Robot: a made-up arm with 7 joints.
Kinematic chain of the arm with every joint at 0, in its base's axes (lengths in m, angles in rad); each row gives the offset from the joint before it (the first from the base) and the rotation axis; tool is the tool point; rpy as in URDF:
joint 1: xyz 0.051 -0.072 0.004 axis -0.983 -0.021 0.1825
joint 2: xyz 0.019 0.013 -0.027 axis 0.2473 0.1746 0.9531
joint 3: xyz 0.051 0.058 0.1 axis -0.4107 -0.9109 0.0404
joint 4: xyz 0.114 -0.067 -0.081 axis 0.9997 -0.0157 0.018
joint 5: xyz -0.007 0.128 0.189 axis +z
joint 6: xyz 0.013 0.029 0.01 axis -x
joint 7: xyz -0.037 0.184 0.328 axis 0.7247 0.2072 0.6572
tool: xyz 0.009 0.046 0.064 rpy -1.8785 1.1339 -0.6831
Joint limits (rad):
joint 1: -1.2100..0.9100
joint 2: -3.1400..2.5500
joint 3: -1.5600..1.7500
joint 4: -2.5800..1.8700
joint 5: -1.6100..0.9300
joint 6: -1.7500..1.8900
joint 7: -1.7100..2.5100
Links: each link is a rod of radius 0.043 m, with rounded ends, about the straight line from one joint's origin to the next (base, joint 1, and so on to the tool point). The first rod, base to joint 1, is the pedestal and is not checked.
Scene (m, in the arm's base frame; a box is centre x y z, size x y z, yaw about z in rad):
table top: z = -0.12
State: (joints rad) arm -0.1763 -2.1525 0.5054 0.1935 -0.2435 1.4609 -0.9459
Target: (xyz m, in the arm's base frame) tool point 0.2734 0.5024 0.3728
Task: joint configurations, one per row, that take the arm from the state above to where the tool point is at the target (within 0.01 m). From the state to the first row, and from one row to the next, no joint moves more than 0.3 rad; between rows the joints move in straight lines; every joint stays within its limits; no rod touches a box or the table.
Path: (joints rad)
1: 0.0611 -2.0881 0.5235 0.4545 -0.2866 1.1806 -0.8964
2: 0.2986 -2.0238 0.5416 0.7156 -0.3298 0.9003 -0.8469
3: 0.5360 -1.9594 0.5596 0.9766 -0.3729 0.6200 -0.7975

